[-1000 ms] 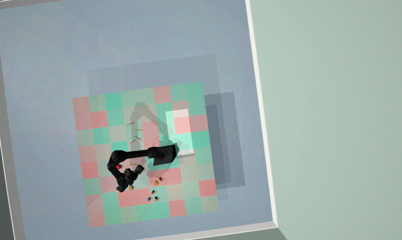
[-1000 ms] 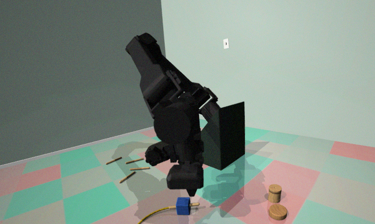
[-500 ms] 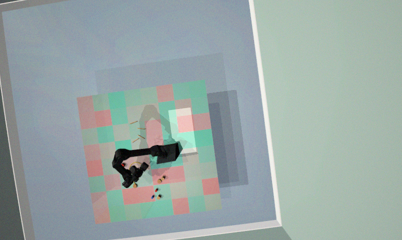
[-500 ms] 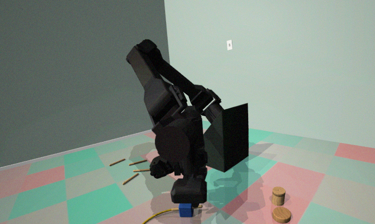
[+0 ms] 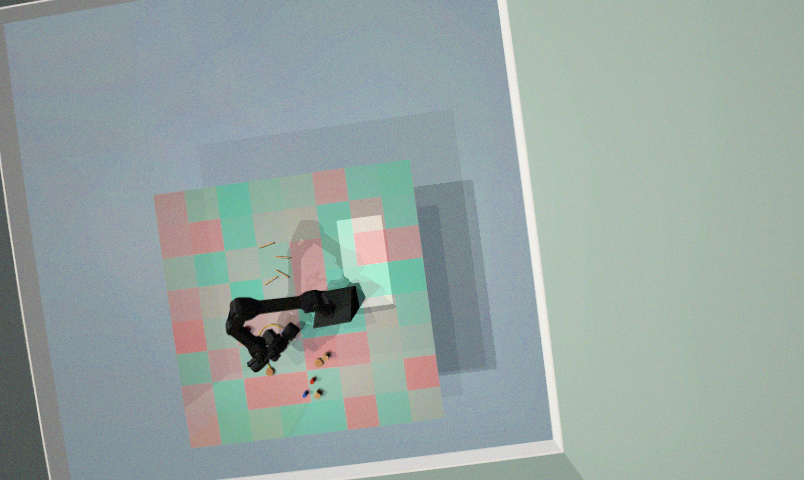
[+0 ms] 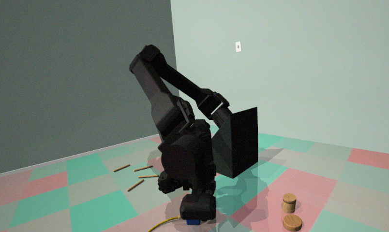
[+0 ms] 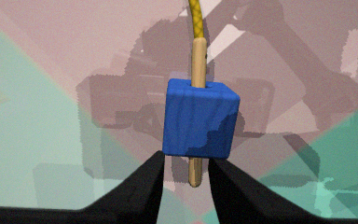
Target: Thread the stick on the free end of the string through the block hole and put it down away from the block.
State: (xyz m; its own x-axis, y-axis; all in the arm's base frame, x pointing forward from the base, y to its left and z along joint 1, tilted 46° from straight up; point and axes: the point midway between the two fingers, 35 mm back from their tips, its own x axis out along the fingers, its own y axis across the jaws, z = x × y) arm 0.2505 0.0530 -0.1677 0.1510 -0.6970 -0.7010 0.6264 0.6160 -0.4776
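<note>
My gripper tip is now 20 mm to the left of the blue block and 20 mm short of it. From my gripper tip the other things lie so: round wooden button: 180 mm to the left, 110 mm ahead, 10 mm below; then thin wooden stick: 30 mm to the right, 30 mm ahead; then wooden cylinder: 180 mm behind, 110 mm to the left.
</note>
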